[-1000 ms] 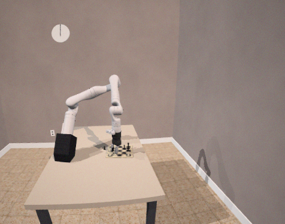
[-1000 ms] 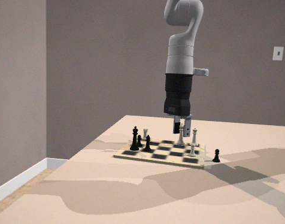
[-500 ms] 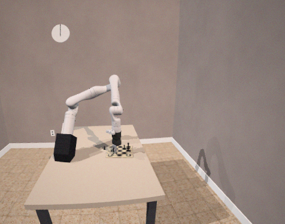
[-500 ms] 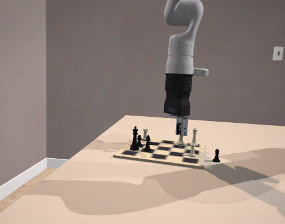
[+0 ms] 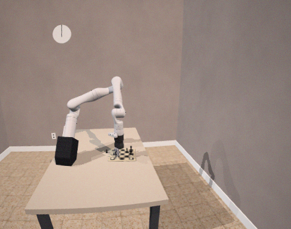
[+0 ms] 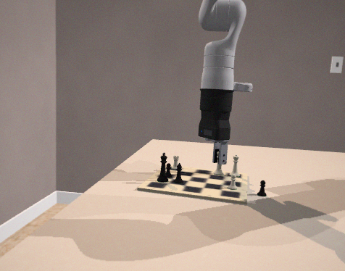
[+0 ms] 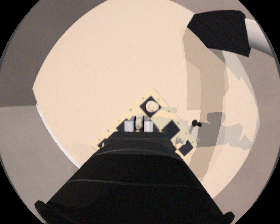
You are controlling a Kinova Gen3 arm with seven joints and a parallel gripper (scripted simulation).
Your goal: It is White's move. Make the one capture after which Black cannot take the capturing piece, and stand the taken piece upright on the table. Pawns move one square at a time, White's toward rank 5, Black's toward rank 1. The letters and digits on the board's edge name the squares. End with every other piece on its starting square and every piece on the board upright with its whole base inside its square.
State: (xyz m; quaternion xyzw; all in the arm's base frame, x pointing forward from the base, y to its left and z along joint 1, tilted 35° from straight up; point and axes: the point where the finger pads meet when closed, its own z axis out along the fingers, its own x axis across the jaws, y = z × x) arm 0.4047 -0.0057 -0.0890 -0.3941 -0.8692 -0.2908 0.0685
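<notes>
Now: hand 40 mm past the white queen and 20 mm above it. From my hand the other things lie so: white king: 10 mm below; then white rook: 110 mm ahead, 30 mm below, 10 mm to the right; then chessboard: 70 mm to the left, 50 mm below, 40 mm ahead.
</notes>
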